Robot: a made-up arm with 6 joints.
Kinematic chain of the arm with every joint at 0, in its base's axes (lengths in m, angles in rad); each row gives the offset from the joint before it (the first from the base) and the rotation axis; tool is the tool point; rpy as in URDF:
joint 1: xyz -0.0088 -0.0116 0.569 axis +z
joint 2: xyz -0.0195 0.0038 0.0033 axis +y
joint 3: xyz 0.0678 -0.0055 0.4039 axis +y
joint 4: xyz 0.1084 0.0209 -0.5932 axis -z
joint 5: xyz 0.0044 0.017 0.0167 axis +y
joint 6: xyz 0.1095 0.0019 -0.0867 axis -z
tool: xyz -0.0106 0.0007 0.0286 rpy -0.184 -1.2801 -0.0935
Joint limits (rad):
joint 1: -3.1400..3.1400
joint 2: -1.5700..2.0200
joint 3: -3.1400..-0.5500
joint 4: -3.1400..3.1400
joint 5: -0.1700..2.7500
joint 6: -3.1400..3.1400
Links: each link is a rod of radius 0.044 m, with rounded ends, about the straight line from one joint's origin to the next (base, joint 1, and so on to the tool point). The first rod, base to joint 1, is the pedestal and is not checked.
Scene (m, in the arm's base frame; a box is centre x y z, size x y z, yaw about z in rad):
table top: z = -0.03
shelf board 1: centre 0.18 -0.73 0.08 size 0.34 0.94 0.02 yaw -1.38
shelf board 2: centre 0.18 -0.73 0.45 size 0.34 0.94 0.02 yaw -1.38
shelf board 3: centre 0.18 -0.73 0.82 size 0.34 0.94 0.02 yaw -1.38
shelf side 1: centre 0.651 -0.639 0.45 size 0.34 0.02 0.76 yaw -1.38
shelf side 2: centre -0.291 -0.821 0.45 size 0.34 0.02 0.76 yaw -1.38
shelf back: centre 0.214 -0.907 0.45 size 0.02 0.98 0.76 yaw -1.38
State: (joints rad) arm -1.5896 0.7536 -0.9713 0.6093 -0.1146 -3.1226
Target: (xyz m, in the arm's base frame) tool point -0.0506 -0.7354 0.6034
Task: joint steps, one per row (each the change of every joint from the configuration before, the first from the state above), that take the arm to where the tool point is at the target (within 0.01 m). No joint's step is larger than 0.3 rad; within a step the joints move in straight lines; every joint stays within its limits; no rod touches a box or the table.
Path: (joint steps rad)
1: -0.0285 -0.0972 0.2106 0.0636 -0.0277 0.0067
2: -0.0285 -0.0972 0.2107 0.0637 -0.0277 0.0066
3: 0.0059 -0.1466 0.0000 0.2667 0.0000 0.0164
4: 0.0060 -0.1465 0.0000 0.2668 0.0000 0.0164
5: 0.0059 -0.1465 0.0000 0.2667 0.0000 0.0163
6: 0.0060 -0.1466 0.0000 0.2668 0.0000 0.0164
7: 0.0059 -0.1465 0.0000 0.2667 0.0000 0.0163
8: 0.0059 -0.1466 0.0000 0.2668 0.0000 0.0164
9: 0.0071 0.1024 -0.0704 -0.2857 0.0000 -0.0183
10: 0.0072 0.1024 -0.0703 -0.2856 0.0000 -0.0183
11: 0.0071 0.1024 -0.0704 -0.2856 0.0000 -0.0182
12: 0.0071 0.1024 -0.0703 -0.2856 0.0000 -0.0183
13: 0.0071 0.1024 -0.0704 -0.2856 0.0000 -0.0183
14: 0.0071 0.1024 -0.0703 -0.2857 0.0000 -0.0183

